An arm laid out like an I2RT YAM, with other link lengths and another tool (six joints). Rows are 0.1 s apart.
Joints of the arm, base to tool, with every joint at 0 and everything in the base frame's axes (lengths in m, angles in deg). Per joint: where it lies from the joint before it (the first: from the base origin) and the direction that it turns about. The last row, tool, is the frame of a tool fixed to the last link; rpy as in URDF.
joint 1: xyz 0 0 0.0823 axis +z
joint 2: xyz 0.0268 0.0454 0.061 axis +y
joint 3: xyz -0.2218 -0.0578 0 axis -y
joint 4: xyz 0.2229 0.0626 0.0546 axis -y
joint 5: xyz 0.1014 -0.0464 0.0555 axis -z
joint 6: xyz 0.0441 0 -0.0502 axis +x
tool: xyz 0.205 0.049 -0.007 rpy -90.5 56.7 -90
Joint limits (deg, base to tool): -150..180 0..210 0..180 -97..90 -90..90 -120..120
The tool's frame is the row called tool.
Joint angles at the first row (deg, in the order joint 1, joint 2, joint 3, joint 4, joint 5, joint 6):
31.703 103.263 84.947 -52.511 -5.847 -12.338
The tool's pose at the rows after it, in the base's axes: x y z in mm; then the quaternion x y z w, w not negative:
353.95 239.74 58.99 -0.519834 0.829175 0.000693 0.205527
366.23 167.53 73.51 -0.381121 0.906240 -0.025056 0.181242
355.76 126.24 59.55 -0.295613 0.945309 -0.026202 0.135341
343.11 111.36 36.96 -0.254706 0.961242 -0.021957 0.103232
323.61 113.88 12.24 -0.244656 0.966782 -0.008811 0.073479
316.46 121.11 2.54 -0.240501 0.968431 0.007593 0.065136
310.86 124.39 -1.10 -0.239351 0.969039 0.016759 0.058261
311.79 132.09 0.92 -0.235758 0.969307 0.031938 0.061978
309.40 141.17 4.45 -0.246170 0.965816 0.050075 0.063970
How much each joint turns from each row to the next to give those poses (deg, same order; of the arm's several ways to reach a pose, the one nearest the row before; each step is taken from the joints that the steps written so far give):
-5.879 -5.158 3.628 -4.065 3.650 7.847
-7.890 -3.957 0.742 -7.300 3.716 9.901
-5.006 0.111 -0.915 -4.329 0.721 5.835
-1.858 0.283 -3.979 0.481 -0.043 3.257
0.241 0.307 -4.961 1.726 -1.137 1.662
0.153 0.241 -2.273 1.465 -1.770 0.786
0.000 0.109 -0.830 0.108 -1.006 0.197
0.001 0.000 -0.045 0.418 -1.726 0.525
-0.002 -0.002 0.240 -0.133 -2.164 -1.116

